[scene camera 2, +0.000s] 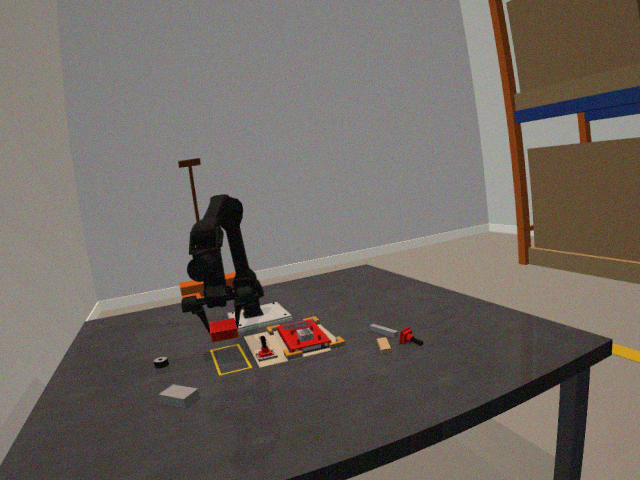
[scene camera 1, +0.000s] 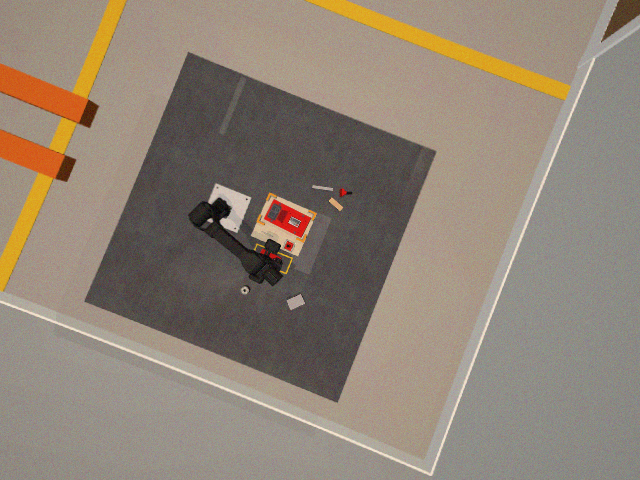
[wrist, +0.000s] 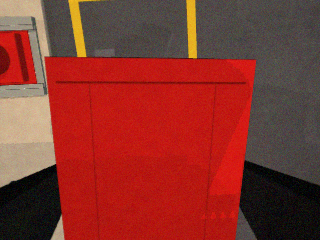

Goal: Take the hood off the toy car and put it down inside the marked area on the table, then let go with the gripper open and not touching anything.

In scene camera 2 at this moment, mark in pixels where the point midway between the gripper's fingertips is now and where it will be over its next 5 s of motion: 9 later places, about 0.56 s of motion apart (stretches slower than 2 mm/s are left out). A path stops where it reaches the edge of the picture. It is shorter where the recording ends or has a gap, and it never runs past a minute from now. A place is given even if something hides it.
My gripper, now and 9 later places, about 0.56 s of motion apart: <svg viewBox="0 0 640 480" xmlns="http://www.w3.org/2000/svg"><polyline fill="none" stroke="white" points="223,330 224,333 225,337 225,341 226,344 227,347 227,349 228,352 228,351 223,328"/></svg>
